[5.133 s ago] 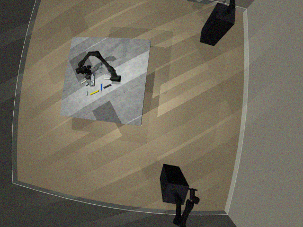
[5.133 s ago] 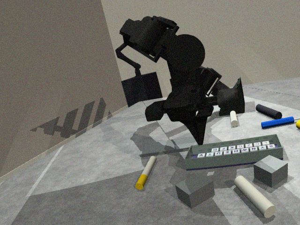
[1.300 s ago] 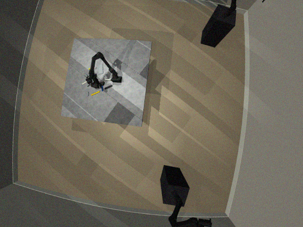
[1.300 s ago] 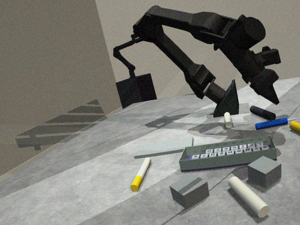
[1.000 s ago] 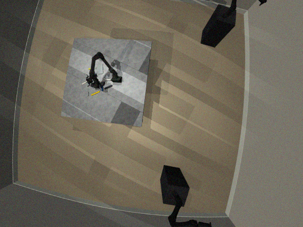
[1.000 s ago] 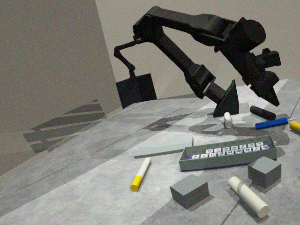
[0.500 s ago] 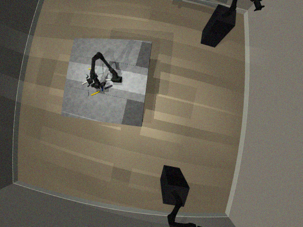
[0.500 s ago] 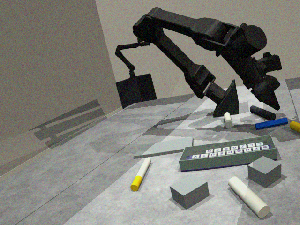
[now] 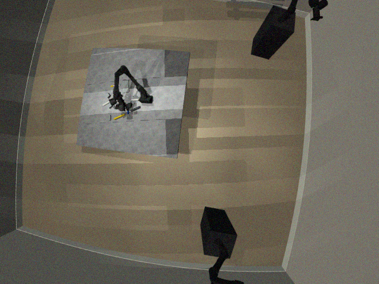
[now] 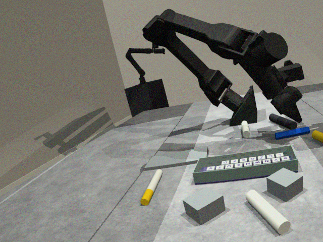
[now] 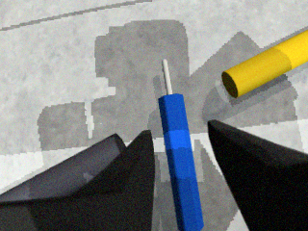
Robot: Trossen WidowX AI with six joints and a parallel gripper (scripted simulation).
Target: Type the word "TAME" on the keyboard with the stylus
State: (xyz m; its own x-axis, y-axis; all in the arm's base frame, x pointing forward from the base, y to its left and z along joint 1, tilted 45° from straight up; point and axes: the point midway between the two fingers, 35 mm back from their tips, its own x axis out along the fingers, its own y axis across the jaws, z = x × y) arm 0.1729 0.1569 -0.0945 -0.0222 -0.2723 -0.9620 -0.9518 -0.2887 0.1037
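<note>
My gripper tip is 30 mm above the blue stylus and 10 mm to the right of it. From my gripper tip the other things lie so: thin grey tip: 40 mm to the left, 30 mm below, 10 mm behind; dark cylinder: 80 mm behind, 50 mm to the right, 30 mm below; yellow cylinder: 90 mm ahead, 80 mm to the left, 30 mm below.
</note>
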